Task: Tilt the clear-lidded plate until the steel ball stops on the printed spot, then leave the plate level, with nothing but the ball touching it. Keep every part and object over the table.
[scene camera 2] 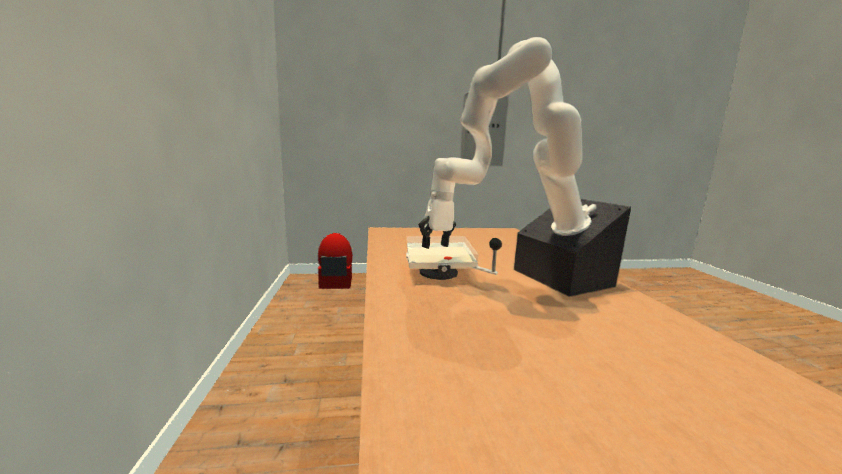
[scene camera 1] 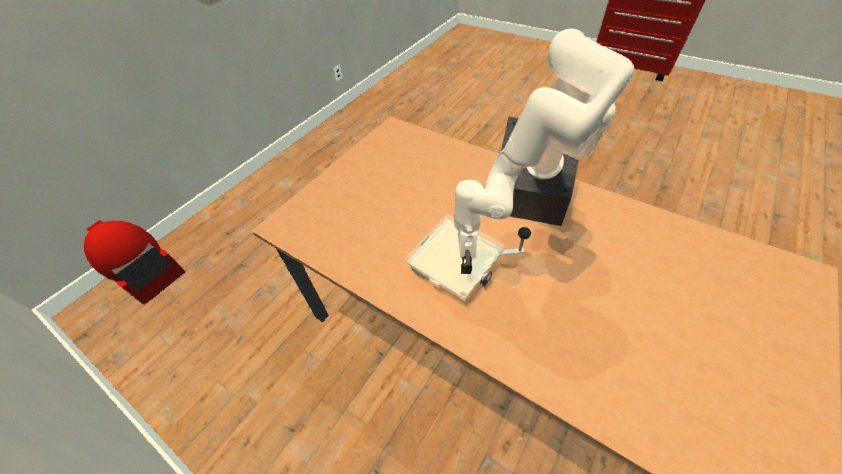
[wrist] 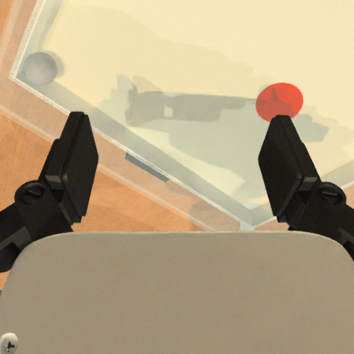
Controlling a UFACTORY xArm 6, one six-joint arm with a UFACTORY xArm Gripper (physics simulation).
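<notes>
The clear-lidded plate (scene camera 1: 436,253) (scene camera 2: 462,257) (wrist: 225,30) has a cream floor and pale rims. Its exact tilt is hard to tell. The steel ball (wrist: 40,68) rests in a corner of the plate at the left of the wrist view, well apart from the red printed spot (wrist: 280,101) (scene camera 2: 447,257). My gripper (scene camera 1: 466,267) (scene camera 2: 435,244) (wrist: 179,135) is open and empty, pointing down over the plate; whether a fingertip touches the lid is unclear. In the wrist view the right finger's tip overlaps the spot's lower edge. The ball cannot be made out in the scene views.
A bent pale arm with a black ball knob (scene camera 1: 524,233) (scene camera 2: 495,243) sticks out from the plate's side toward the robot's black base block (scene camera 1: 539,206) (scene camera 2: 565,264). A dark round stand (scene camera 2: 438,274) is under the plate. The wooden table's (scene camera 1: 353,194) edge lies beyond the plate.
</notes>
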